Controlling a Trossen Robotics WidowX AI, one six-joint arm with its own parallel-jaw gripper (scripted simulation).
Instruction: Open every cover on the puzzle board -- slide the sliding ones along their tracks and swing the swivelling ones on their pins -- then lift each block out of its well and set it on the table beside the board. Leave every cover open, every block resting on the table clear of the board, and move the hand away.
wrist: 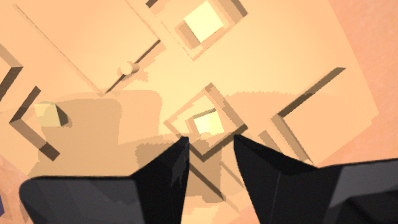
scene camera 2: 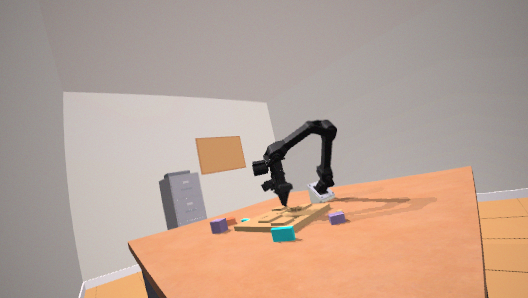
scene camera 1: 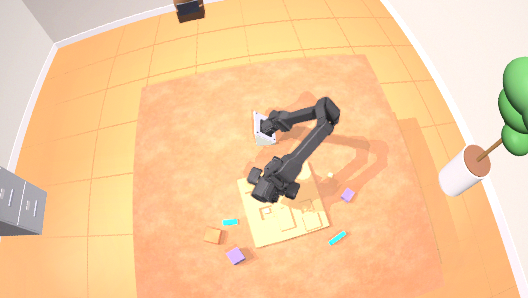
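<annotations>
A tan puzzle board is in the scene, and on it (scene camera 1: 265, 228) and (scene camera 2: 255, 220) are the same spot.
</annotations>
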